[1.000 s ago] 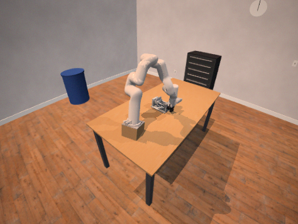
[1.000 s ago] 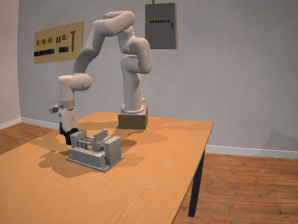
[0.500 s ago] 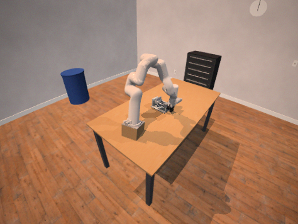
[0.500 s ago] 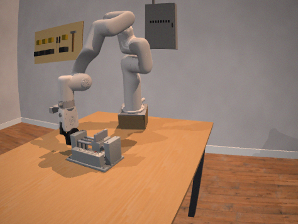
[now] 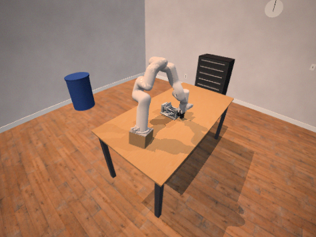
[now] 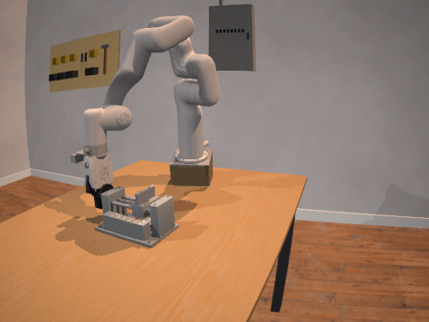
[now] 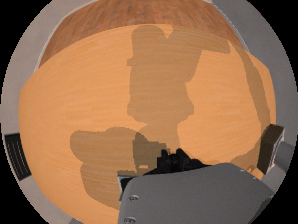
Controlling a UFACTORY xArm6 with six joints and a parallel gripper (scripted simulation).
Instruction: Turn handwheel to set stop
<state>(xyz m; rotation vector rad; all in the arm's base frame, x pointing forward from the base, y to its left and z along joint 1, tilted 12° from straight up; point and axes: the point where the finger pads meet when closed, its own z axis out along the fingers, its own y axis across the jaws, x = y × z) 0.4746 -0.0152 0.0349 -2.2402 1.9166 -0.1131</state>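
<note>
Now: the grey stop fixture 19 cm to the left of my hand, 4 cm above it and 1 cm behind it. From my hand the other things lie so: black handwheel (2 cm to the left, 1 cm above).
</note>
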